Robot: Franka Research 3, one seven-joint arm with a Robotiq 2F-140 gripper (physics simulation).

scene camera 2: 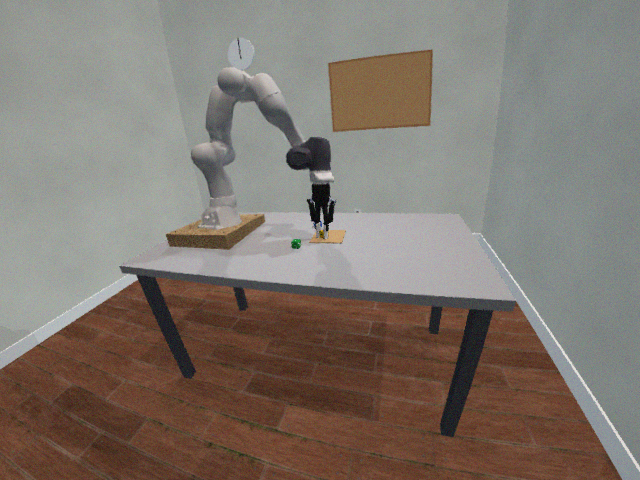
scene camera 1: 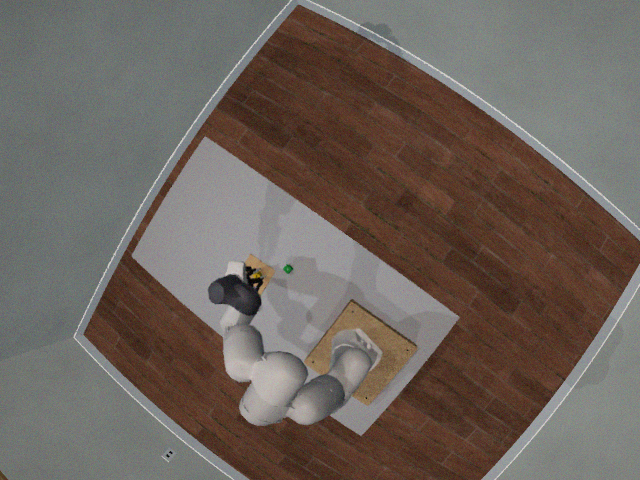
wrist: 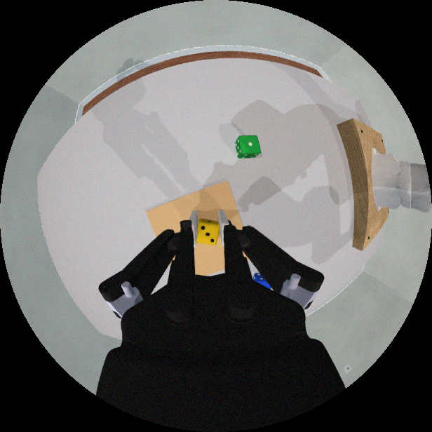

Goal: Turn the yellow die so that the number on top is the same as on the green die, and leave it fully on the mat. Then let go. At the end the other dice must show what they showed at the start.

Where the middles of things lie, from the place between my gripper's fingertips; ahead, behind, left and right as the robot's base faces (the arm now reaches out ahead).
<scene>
I see the tan mat [wrist: 207, 201] 3 cm to the left of my hand and 2 cm ahead of it.
</scene>
